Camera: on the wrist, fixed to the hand. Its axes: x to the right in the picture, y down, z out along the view.
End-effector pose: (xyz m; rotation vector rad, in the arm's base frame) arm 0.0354 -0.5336 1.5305 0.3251 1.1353 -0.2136
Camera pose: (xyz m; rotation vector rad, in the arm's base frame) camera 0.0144 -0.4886 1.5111 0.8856 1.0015 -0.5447
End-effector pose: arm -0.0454 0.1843 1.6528 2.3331 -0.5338 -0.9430
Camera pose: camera -0.0141 0.1693 1.6932 2.8372 -0.9951 -0.8994
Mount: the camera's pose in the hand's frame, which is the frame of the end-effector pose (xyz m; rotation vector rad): 0.0090 0.0322 -0.0415 0.6238 -0.0408 0.0327
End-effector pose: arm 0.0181 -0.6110 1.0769 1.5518 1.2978 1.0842
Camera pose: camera -0.0116 -0.6037 1.1206 2.0336 1.6853 0.6853
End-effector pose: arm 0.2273 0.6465 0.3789 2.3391 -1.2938 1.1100
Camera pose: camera 0.1834 0.6446 0.4091 -2.3103 0.9244 -1.3956
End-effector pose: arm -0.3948 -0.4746 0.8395 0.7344 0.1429 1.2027
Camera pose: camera -0.4366 -0.4432 0.8291 1.3061 0.4874 1.1786
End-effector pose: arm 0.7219 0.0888 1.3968 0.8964 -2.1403 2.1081
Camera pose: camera 0.6859 0.1213 1.3748 -0.8103 1.3169 -2.4804
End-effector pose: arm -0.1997 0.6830 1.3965 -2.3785 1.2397 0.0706
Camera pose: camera -0.2264 0.6430 1.4195 -1.8071 1.0817 -0.2252
